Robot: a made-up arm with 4 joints.
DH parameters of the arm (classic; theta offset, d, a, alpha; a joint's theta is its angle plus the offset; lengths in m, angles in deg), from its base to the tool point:
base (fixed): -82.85 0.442 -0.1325 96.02
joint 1: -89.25 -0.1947 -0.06 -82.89
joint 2: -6.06 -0.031 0.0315 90
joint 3: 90 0.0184 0.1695 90
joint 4: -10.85 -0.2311 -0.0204 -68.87
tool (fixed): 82.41 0.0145 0 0
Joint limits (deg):
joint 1: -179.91..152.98
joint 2: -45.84..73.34
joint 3: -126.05..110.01
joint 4: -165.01..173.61
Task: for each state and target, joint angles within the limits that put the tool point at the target. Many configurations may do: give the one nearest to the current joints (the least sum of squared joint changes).
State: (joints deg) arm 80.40 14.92 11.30 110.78
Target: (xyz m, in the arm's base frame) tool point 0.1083 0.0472 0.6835
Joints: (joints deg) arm 38.96 36.22 -36.09 98.49
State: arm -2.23 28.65 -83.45 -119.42
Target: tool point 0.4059 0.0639 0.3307
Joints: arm -12.60 60.34 -108.35 -124.45
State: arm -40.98 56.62 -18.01 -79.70
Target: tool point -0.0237 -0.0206 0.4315
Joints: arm -47.96 73.31 4.47 -80.02
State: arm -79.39 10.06 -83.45 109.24
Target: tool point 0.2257 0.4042 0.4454
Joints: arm -98.66 21.18 -126.05 149.59
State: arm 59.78 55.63 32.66 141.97
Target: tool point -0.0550 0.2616 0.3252
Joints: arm 107.59 73.34 39.64 157.66
